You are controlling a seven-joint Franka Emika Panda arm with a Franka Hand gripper.
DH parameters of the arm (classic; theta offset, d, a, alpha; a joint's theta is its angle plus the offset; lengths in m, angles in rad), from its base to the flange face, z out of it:
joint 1: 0 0.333 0 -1.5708
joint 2: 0 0 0 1.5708
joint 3: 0 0.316 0.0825 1.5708
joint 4: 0 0 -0.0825 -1.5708
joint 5: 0 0.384 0 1.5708
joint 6: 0 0 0.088 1.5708
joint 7: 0 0.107 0 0
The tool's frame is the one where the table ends.
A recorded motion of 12 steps. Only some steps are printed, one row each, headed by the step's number.
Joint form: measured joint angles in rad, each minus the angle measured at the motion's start. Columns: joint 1, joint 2, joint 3, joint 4, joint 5, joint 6, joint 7.
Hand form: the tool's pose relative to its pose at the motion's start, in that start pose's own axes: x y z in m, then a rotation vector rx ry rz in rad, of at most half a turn. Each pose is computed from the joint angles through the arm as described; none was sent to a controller.
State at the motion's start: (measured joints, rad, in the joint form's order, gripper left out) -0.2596 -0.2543 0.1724 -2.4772 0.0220 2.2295 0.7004
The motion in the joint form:
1: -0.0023 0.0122 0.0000 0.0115 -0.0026 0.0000 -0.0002
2: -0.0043 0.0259 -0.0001 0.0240 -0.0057 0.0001 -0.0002
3: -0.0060 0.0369 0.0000 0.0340 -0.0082 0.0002 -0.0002
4: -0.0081 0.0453 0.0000 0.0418 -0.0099 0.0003 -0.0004
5: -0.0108 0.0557 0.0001 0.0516 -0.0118 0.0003 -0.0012
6: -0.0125 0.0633 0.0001 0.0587 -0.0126 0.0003 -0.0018
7: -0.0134 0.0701 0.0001 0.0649 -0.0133 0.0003 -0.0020
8: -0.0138 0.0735 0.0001 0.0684 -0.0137 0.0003 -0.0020
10: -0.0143 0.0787 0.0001 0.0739 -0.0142 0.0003 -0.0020
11: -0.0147 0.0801 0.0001 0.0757 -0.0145 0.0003 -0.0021
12: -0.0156 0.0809 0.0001 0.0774 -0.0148 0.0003 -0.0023
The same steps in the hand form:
1: 0.0035 -0.0017 0.0003 -0.0004 -0.0004 0.0000
2: 0.0073 -0.0037 0.0009 -0.0012 -0.0011 -0.0003
3: 0.0102 -0.0054 0.0014 -0.0018 -0.0016 -0.0006
4: 0.0128 -0.0063 0.0018 -0.0021 -0.0020 -0.0001
5: 0.0160 -0.0075 0.0022 -0.0022 -0.0025 0.0002
6: 0.0183 -0.0084 0.0025 -0.0020 -0.0033 0.0006
7: 0.0201 -0.0095 0.0029 -0.0019 -0.0041 0.0006
8: 0.0211 -0.0101 0.0030 -0.0016 -0.0041 0.0007
10: 0.0226 -0.0110 0.0029 -0.0010 -0.0042 0.0007
11: 0.0231 -0.0113 0.0028 -0.0008 -0.0038 0.0008
12: 0.0238 -0.0113 0.0024 -0.0003 -0.0031 0.0013

